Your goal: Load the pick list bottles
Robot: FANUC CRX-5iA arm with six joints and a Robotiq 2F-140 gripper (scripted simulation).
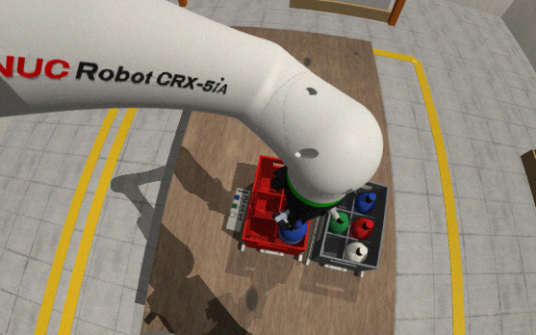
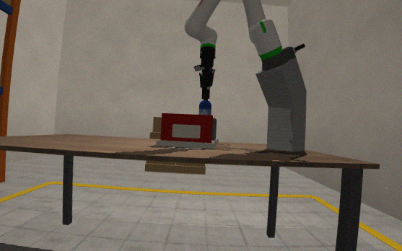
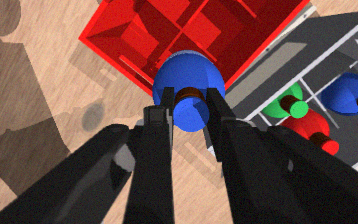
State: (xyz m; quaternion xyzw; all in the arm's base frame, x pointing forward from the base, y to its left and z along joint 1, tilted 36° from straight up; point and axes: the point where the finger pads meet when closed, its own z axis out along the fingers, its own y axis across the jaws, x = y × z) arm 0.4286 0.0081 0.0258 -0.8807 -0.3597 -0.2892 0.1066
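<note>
The red crate is 230 mm below my hand, 80 mm ahead of it and 60 mm to the left of it. The rest, counted from my hand: grey crate 230 mm below, 180 mm to the right, 100 mm ahead; white-label bottle 230 mm to the right, 230 mm below, 20 mm ahead; green-label bottle 230 mm below, 140 mm to the right, 100 mm ahead.
</note>
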